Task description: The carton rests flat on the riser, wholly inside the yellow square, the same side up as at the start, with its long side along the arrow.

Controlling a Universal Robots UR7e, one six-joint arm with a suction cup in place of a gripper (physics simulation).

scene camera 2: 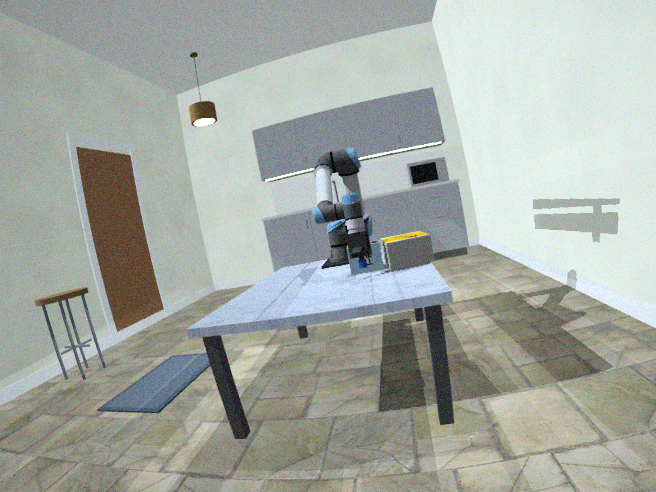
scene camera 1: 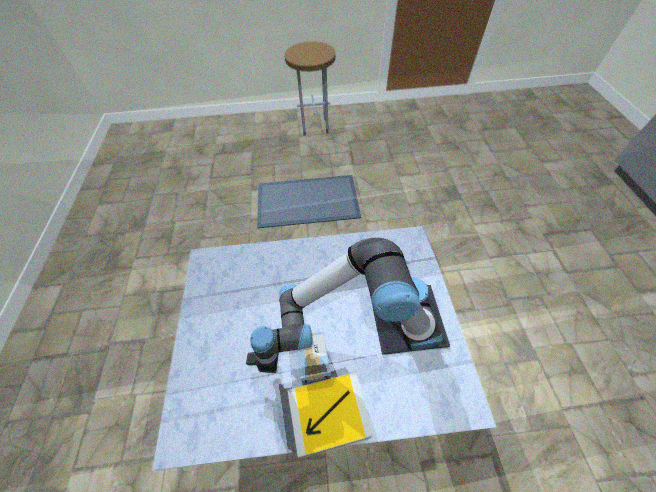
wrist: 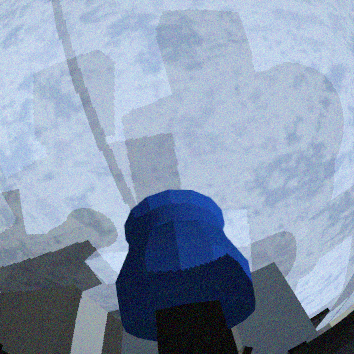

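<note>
The carton [scene camera 1: 316, 358] [scene camera 2: 375, 254] is a small grey box with a white label. It stands on the table right beside the riser [scene camera 1: 287, 418] [scene camera 2: 407, 255], outside the yellow square [scene camera 1: 344, 424] [scene camera 2: 403, 236]. The square's black arrow [scene camera 1: 328, 412] points diagonally toward the front left. My suction cup [scene camera 1: 262, 364] [scene camera 2: 362, 263] [wrist: 175, 211] is blue and points down, low over the bare table. It sits a little to the side of the carton, away from the robot base. In the wrist view only table top shows past its tip. Nothing hangs on it.
The robot base [scene camera 1: 416, 331] stands on a dark plate at the table's right side. The riser sits near the table's front edge [scene camera 1: 328, 459]. A stool [scene camera 1: 309, 58] and a blue floor mat [scene camera 1: 307, 201] are on the floor beyond the table.
</note>
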